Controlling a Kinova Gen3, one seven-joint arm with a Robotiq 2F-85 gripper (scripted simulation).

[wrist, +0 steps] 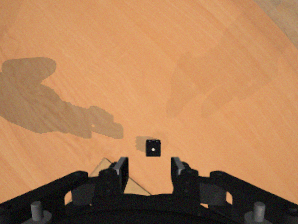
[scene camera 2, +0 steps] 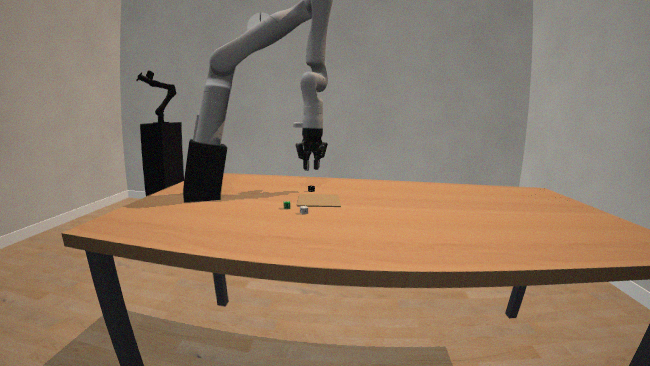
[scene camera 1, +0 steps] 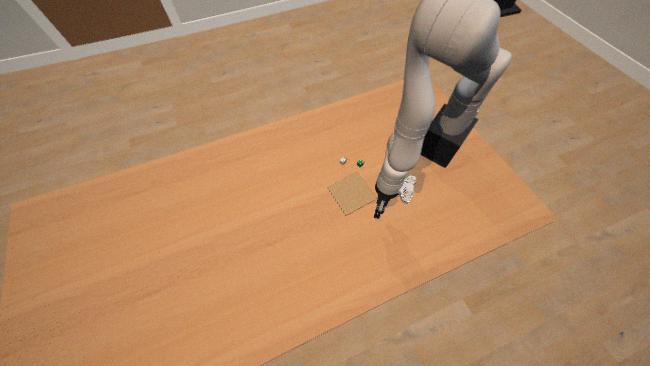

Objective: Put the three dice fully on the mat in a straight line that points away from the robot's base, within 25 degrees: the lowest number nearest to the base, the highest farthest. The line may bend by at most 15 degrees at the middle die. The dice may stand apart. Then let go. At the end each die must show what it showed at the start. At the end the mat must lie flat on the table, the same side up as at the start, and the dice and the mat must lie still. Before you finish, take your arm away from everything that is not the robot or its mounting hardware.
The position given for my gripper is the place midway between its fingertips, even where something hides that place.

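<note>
I can see my own gripper [scene camera 2: 311,170]. The wrist view shows it too, the same gripper [wrist: 149,167] that belongs to me.
</note>
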